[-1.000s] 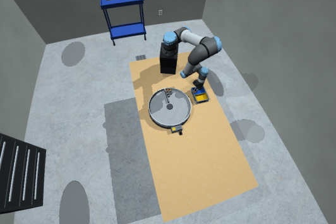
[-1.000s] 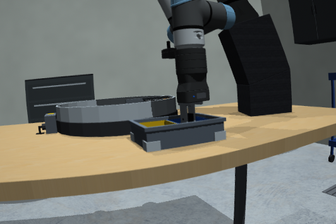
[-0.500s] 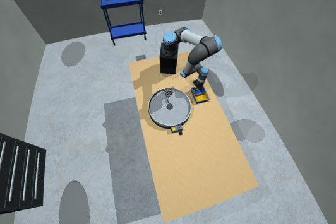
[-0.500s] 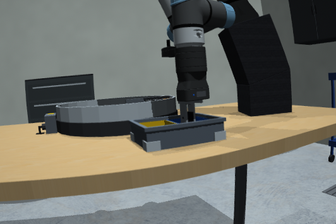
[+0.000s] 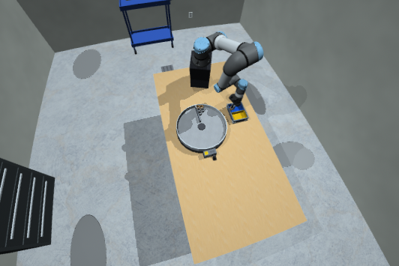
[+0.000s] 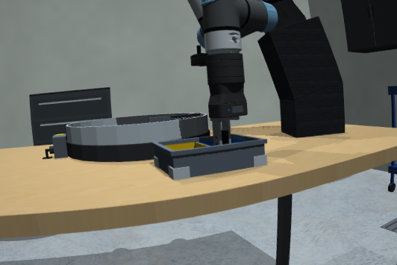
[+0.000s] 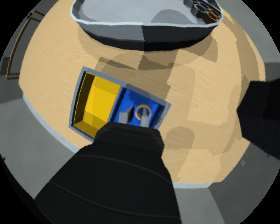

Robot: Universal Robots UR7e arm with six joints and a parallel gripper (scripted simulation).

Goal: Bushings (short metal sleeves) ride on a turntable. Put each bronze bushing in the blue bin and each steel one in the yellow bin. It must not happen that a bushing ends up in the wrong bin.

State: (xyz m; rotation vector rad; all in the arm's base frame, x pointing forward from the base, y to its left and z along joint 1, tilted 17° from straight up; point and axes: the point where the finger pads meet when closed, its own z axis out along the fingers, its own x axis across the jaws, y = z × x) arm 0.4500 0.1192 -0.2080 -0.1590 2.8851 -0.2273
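My gripper is now 50 mm short of the grey two-part tray, 20 mm to the right of it and 20 mm above it. Also, from my hand: round grey turntable (60 mm ahead, 350 mm to the right, 10 mm above).
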